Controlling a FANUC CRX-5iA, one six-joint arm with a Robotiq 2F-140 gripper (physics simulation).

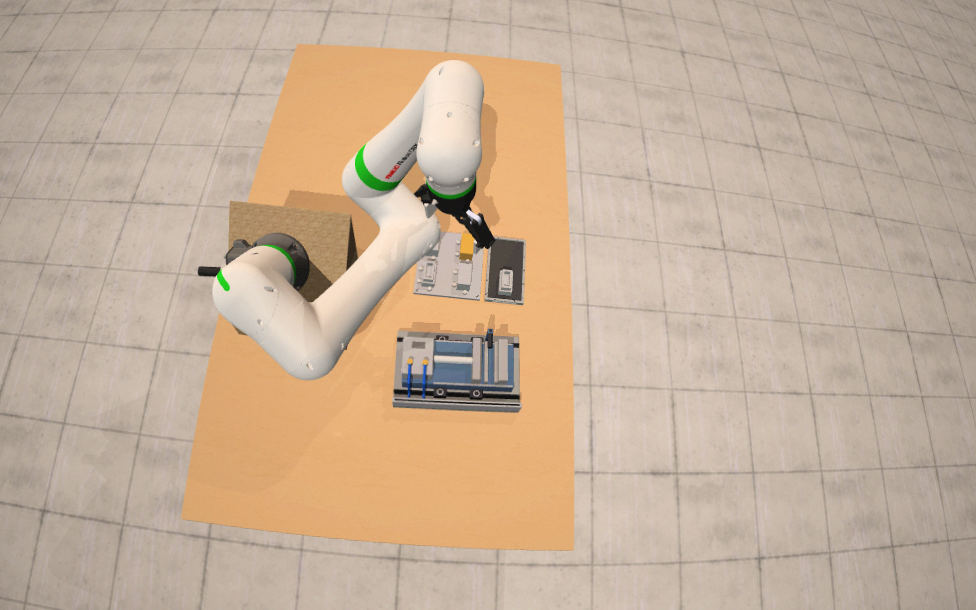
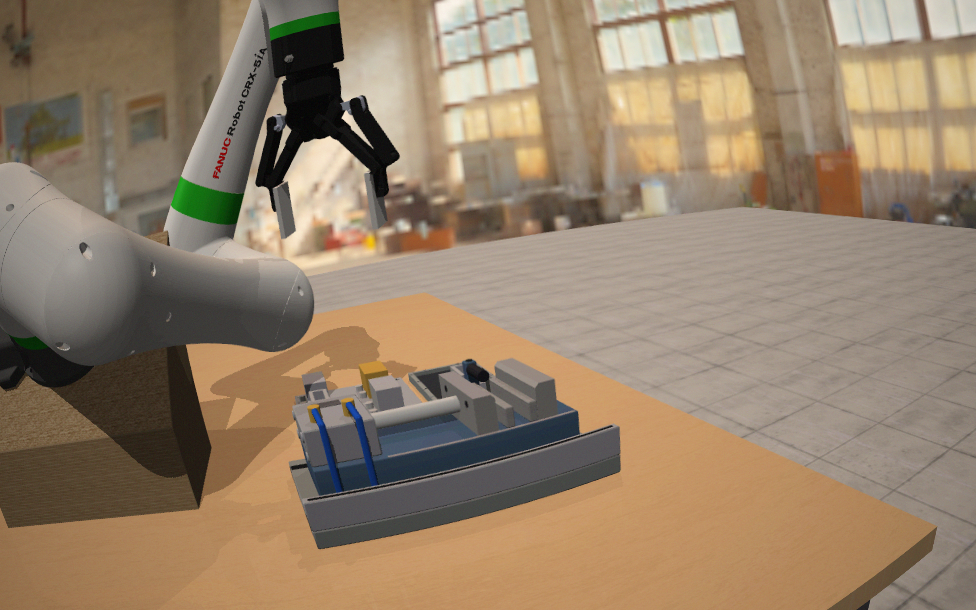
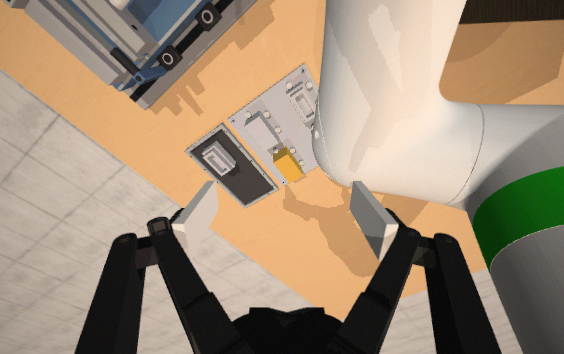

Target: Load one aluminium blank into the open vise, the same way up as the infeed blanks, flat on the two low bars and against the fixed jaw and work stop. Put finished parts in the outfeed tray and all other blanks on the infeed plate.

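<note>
My gripper (image 1: 460,224) (image 2: 331,228) (image 3: 284,194) is open and empty, high above the table. The infeed plate (image 1: 446,280) (image 3: 280,112) bears a plain grey block (image 1: 464,275) (image 2: 387,393) (image 3: 261,131), a yellow block (image 1: 467,246) (image 2: 373,378) (image 3: 288,167) and a pocketed grey part (image 1: 428,271) (image 3: 302,106). Another grey piece (image 2: 314,381) there is partly hidden. The outfeed tray (image 1: 523,269) (image 3: 262,196) holds a pocketed grey part (image 1: 505,280) (image 3: 219,158). The vise (image 1: 453,377) (image 2: 503,444) is open, with no blank seen between its moving jaw (image 1: 477,359) (image 2: 467,402) and fixed jaw (image 1: 501,361) (image 2: 527,384).
The work stop (image 1: 490,338) (image 2: 475,371) (image 3: 122,60) rises at the jaws' end. Two blue hoses (image 1: 409,381) (image 2: 323,449) run down the vise's other end. The white arm (image 1: 374,269) (image 2: 215,305) (image 3: 380,100) hides part of the infeed plate. The arm's base stands on a wooden block (image 1: 323,230) (image 2: 100,460).
</note>
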